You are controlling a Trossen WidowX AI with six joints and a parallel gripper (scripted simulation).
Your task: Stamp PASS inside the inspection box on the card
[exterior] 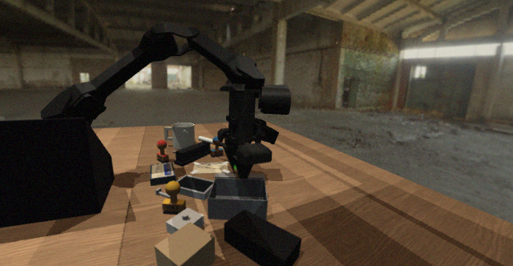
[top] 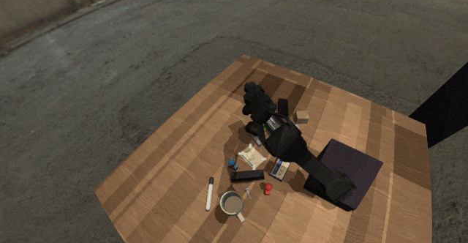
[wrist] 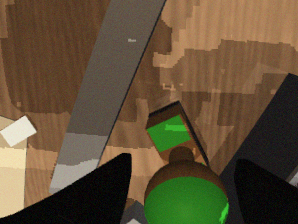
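My gripper tip is now 1 cm above the green-knobbed stamp. The rest, counted from my gripper tip: grey box: 6 cm to the right, 4 cm behind, 2 cm below; flat grey bar: 4 cm to the left, 3 cm below, 2 cm ahead; ink pad: 10 cm behind, 5 cm to the left, 3 cm below.
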